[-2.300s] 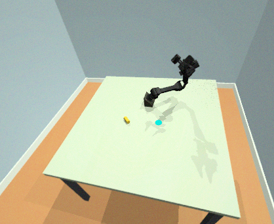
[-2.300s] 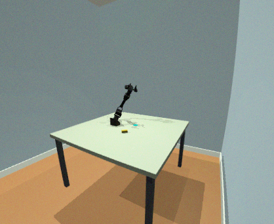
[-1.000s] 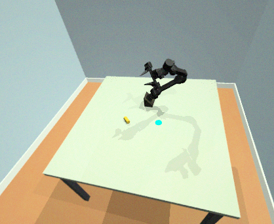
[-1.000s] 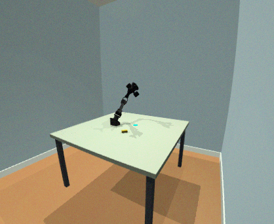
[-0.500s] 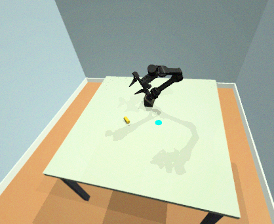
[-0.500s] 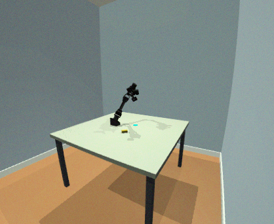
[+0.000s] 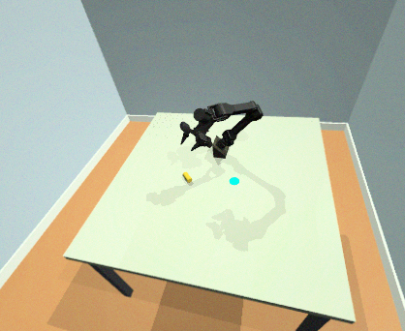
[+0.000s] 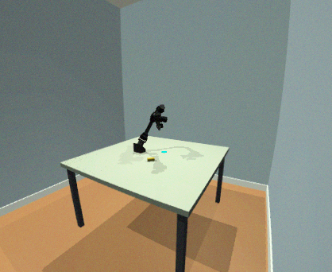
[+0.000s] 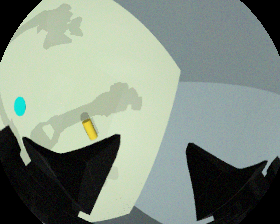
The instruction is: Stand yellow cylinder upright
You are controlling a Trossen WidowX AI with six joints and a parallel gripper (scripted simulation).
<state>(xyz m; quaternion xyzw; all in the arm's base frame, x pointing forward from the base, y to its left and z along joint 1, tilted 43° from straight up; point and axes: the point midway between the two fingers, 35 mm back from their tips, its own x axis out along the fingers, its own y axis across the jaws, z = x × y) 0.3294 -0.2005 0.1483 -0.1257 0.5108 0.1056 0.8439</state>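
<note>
Now: the yellow tall cylinder 50 mm behind my gripper tip, 60 mm to the right of it and 290 mm below it. Round my gripper tip: cyan circle (100 mm behind, 220 mm to the left, 310 mm below).
</note>
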